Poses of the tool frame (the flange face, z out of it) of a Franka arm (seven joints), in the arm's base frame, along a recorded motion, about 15 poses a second.
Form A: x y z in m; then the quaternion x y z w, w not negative.
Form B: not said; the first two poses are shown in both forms.
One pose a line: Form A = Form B
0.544 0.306 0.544 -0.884 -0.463 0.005 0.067 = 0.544 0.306 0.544 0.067 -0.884 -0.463 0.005
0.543 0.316 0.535 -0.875 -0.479 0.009 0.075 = 0.543 0.316 0.535 0.075 -0.875 -0.479 0.009
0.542 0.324 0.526 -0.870 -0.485 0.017 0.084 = 0.542 0.324 0.526 0.084 -0.870 -0.485 0.017
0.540 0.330 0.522 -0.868 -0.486 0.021 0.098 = 0.540 0.330 0.522 0.098 -0.868 -0.486 0.021
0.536 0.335 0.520 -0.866 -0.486 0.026 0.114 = 0.536 0.335 0.520 0.114 -0.866 -0.486 0.026
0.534 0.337 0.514 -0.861 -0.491 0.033 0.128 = 0.534 0.337 0.514 0.128 -0.861 -0.491 0.033
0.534 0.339 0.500 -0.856 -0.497 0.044 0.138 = 0.534 0.339 0.500 0.138 -0.856 -0.497 0.044
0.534 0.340 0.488 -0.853 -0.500 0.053 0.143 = 0.534 0.340 0.488 0.143 -0.853 -0.500 0.053
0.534 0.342 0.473 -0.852 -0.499 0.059 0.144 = 0.534 0.342 0.473 0.144 -0.852 -0.499 0.059
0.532 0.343 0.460 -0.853 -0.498 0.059 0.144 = 0.532 0.343 0.460 0.144 -0.853 -0.498 0.059
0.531 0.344 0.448 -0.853 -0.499 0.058 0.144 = 0.531 0.344 0.448 0.144 -0.853 -0.499 0.058
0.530 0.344 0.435 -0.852 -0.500 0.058 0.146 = 0.530 0.344 0.435 0.146 -0.852 -0.500 0.058
